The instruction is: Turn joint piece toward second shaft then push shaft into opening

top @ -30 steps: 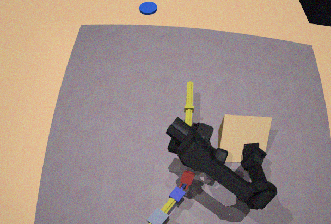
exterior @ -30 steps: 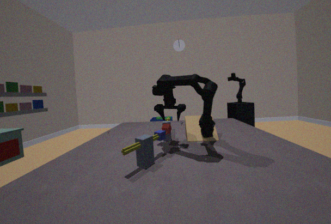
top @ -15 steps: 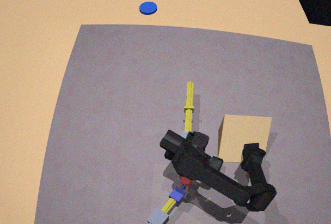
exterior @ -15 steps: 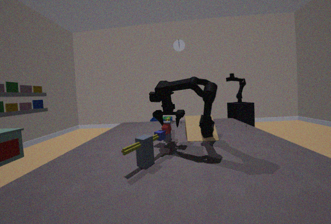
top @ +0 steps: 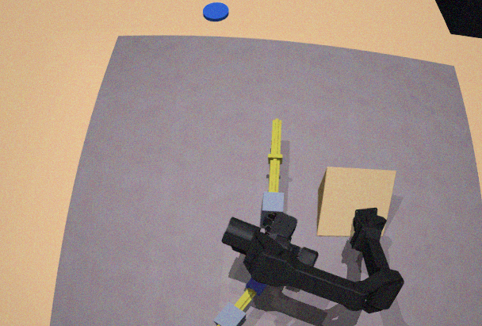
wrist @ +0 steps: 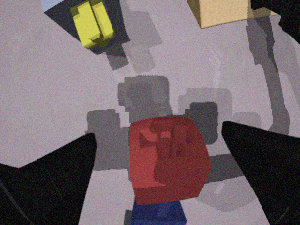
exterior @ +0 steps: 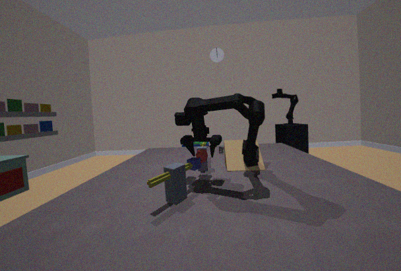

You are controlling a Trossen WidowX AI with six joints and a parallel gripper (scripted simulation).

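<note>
Now: gripper tip 20 mm to the right of the red joint piece, 10 mm below it and 10 mm short of it.
</note>
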